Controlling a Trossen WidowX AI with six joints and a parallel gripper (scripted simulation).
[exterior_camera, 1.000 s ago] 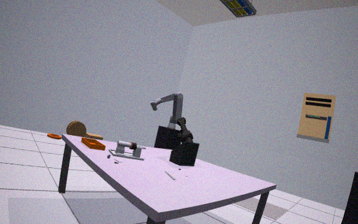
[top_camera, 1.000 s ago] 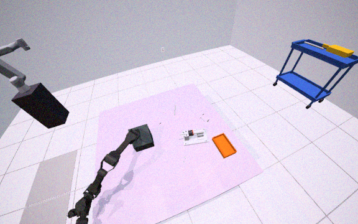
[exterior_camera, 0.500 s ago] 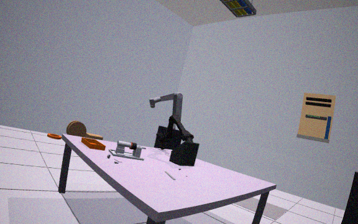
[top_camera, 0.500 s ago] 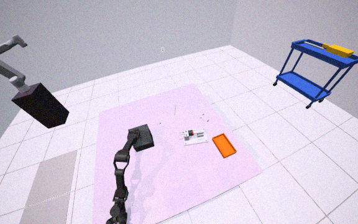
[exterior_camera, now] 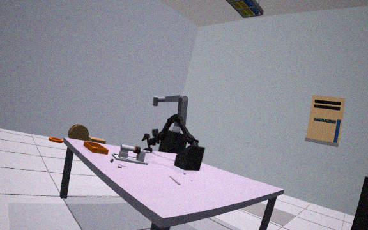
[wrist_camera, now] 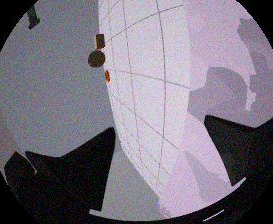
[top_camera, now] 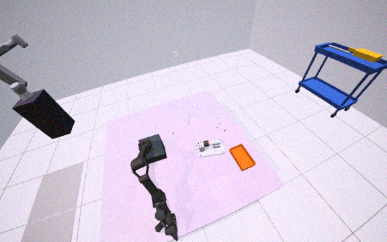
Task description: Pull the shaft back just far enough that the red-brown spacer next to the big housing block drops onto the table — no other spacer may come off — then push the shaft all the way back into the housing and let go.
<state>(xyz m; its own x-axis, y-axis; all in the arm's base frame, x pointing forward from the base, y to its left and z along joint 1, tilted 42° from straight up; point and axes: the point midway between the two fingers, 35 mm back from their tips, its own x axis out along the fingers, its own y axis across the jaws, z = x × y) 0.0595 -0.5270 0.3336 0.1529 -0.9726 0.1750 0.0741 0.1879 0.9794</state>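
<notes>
The shaft lies 520 mm to the left of my gripper tip, 380 mm ahead of it and 40 mm above it. The rest, counted from my gripper tip: orange tray 630 mm ahead, 330 mm to the left, 30 mm below.
</notes>
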